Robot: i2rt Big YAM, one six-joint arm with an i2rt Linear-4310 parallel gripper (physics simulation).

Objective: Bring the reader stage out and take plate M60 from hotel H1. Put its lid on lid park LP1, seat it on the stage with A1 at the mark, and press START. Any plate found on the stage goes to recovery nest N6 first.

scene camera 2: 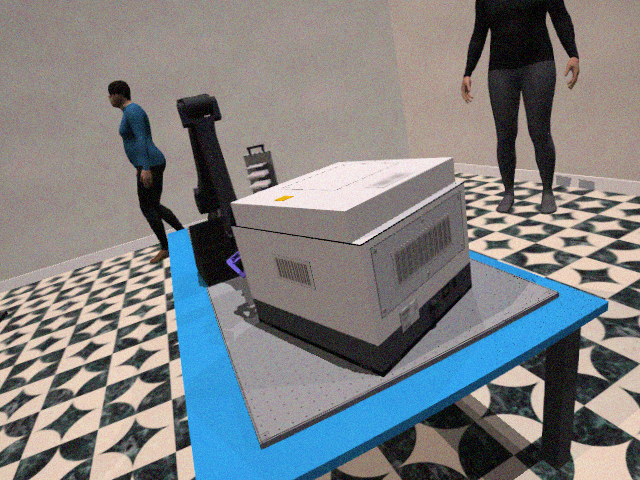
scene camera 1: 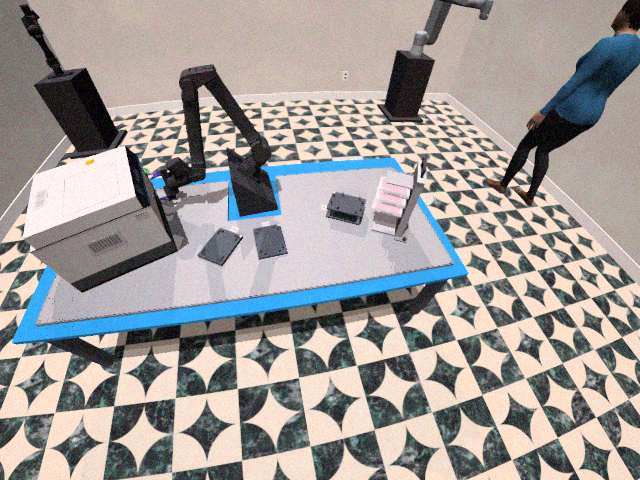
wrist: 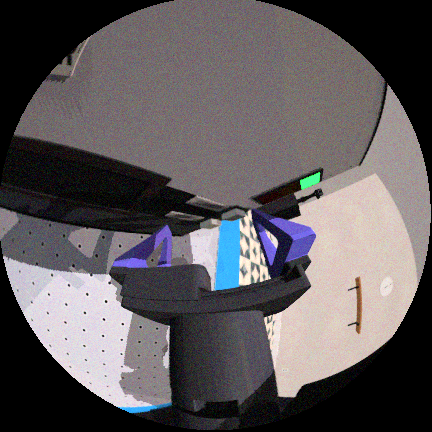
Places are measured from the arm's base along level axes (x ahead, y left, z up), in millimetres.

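Where they show: gripper, fingertip midpoint: (scene camera 1: 154,189) (wrist: 208,221); arm's base, link origin: (scene camera 1: 246,171).
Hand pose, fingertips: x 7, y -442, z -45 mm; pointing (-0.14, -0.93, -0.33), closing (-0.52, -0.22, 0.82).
Note:
Each offset is from my fingertips to the top centre of the thing. "spot": to the spot under its first point.
The white-grey reader {122 mm right, 221 mm ahead, 231 mm up} (scene camera 1: 93,201) (scene camera 2: 320,258) (wrist: 225,110) stands at the table's left end. In the wrist view its front shows a dark slot {spot: 44 mm left, 115 mm ahead, 28 mm up} (wrist: 80,167), two small grey buttons (wrist: 233,214) (wrist: 210,223) and a green display {spot: 4 mm right, 6 mm back, 109 mm up} (wrist: 310,180). No extended stage shows. My gripper (scene camera 1: 161,186) (wrist: 208,221) is open and empty, close in front of the reader's front near the buttons; the gap to them is hard to judge. Several pale, pink-toned plates {1045 mm left, 278 mm ahead, 78 mm up} (scene camera 1: 391,200) sit in the hotel (scene camera 1: 412,206) at the right; M60 cannot be told apart. Button and plate labels are unreadable.
Two flat dark holders {spot: 311 mm left, 325 mm ahead, 79 mm down} (scene camera 1: 220,246) {spot: 520 mm left, 322 mm ahead, 80 mm down} (scene camera 1: 270,240) lie mid-table, and a raised dark holder {884 mm left, 194 mm ahead, 14 mm down} (scene camera 1: 346,206) stands before the hotel; their tags are unreadable. The arm's base (scene camera 1: 253,191) stands at the back edge. A person in blue (scene camera 1: 594,77) (scene camera 2: 136,134) stands beyond the table.

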